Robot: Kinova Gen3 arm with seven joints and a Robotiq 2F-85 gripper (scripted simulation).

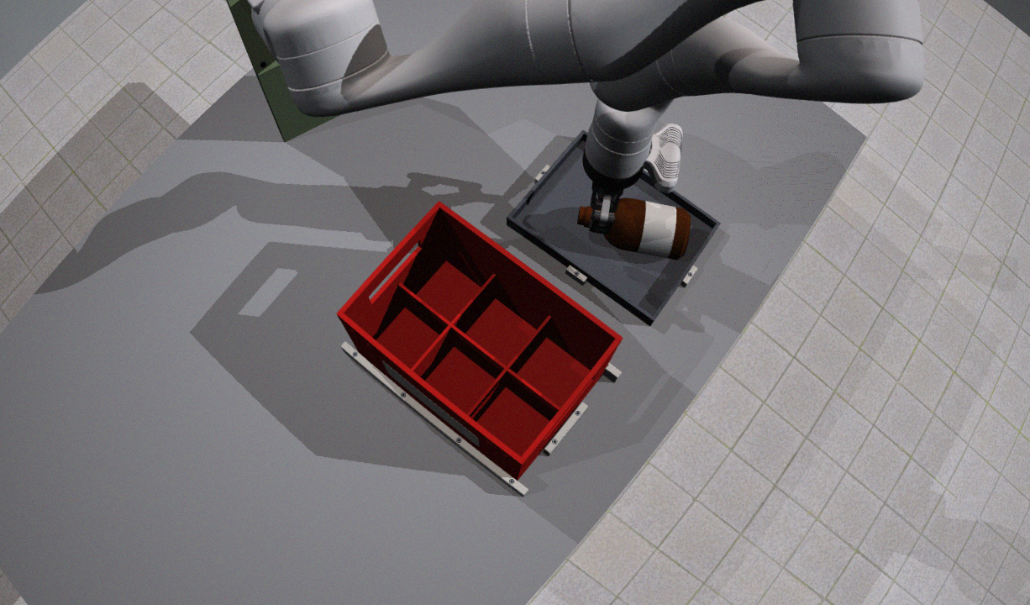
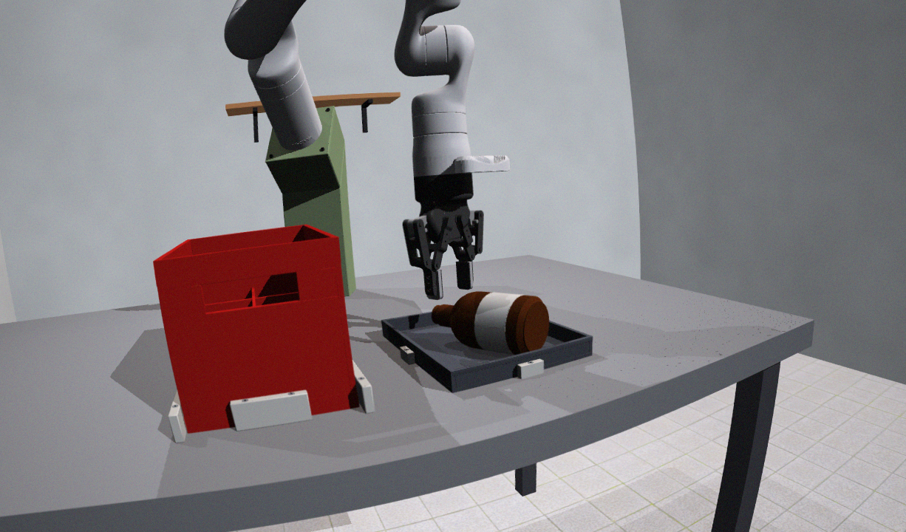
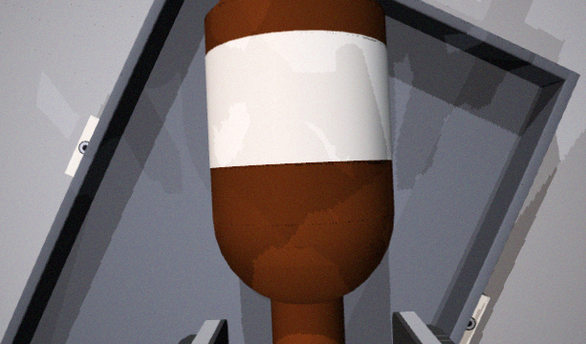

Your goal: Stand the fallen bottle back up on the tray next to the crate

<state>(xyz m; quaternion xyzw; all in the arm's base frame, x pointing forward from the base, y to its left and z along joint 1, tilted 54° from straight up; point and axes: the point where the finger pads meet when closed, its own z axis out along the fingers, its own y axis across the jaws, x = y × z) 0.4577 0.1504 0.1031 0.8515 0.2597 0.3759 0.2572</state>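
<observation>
Right now the bottle is 50 mm below my hand, 50 mm ahead of it and 20 mm to the left of it. Also, from my hand: red crate: 260 mm to the right, 20 mm behind; tray: 70 mm below, 20 mm to the left, 20 mm ahead.
</observation>
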